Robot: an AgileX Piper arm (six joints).
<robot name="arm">
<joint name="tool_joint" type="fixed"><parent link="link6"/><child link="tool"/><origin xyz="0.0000 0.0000 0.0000" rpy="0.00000 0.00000 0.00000"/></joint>
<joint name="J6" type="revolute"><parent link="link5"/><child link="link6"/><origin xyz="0.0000 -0.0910 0.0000" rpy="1.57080 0.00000 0.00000"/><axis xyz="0 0 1"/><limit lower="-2.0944" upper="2.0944"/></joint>
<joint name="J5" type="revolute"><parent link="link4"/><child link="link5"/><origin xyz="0.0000 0.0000 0.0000" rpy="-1.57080 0.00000 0.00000"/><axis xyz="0 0 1"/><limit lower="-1.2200" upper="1.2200"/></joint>
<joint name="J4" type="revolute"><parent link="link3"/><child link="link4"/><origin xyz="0.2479 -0.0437 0.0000" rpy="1.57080 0.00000 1.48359"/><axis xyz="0 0 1"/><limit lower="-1.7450" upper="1.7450"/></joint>
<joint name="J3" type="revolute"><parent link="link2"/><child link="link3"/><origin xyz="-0.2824 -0.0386 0.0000" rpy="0.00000 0.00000 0.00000"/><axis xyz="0 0 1"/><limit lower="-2.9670" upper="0.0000"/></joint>
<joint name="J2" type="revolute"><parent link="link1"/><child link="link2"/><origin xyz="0.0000 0.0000 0.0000" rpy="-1.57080 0.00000 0.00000"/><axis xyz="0 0 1"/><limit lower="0.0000" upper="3.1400"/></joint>
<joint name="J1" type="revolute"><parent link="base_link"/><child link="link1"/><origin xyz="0.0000 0.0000 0.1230" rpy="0.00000 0.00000 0.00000"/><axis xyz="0 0 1"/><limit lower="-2.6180" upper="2.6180"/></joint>
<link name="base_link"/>
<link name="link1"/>
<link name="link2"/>
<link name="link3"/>
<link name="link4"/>
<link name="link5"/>
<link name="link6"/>
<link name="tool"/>
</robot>
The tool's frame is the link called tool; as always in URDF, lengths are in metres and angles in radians.
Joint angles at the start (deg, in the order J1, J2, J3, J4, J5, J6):
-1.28, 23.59, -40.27, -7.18, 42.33, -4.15
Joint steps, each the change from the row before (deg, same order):
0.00, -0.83, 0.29, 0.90, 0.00, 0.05
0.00, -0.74, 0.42, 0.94, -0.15, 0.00
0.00, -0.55, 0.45, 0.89, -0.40, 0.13
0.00, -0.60, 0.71, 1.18, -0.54, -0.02
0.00, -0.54, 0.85, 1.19, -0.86, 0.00
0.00, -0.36, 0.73, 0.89, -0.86, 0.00
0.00, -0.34, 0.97, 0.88, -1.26, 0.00
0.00, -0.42, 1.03, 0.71, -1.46, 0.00
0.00, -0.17, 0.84, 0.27, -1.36, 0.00
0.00, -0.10, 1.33, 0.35, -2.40, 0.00
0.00, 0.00, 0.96, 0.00, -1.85, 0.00
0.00, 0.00, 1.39, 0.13, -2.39, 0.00
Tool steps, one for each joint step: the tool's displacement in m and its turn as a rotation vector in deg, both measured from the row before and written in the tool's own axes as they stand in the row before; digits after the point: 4 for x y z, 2 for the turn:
0.0015, 0.0010, -0.0025, -0.52, -0.58, 0.76
0.0018, 0.0012, -0.0017, -0.57, -0.51, 0.72
0.0015, 0.0012, -0.0008, -0.55, -0.54, 0.80
0.0025, 0.0016, -0.0002, -0.76, -0.48, 0.86
0.0026, 0.0016, 0.0005, -0.75, -0.60, 0.89
0.0020, 0.0012, 0.0008, -0.54, -0.53, 0.68
0.0026, 0.0011, 0.0016, -0.51, -0.67, 0.68
0.0026, 0.0009, 0.0014, -0.37, -0.88, 0.56
0.0019, 0.0004, 0.0018, -0.11, -0.70, 0.22
0.0028, 0.0004, 0.0033, -0.10, -1.18, 0.30
0.0019, 0.0000, 0.0026, 0.08, -0.89, 0.01
0.0034, 0.0002, 0.0035, 0.03, -1.00, 0.13

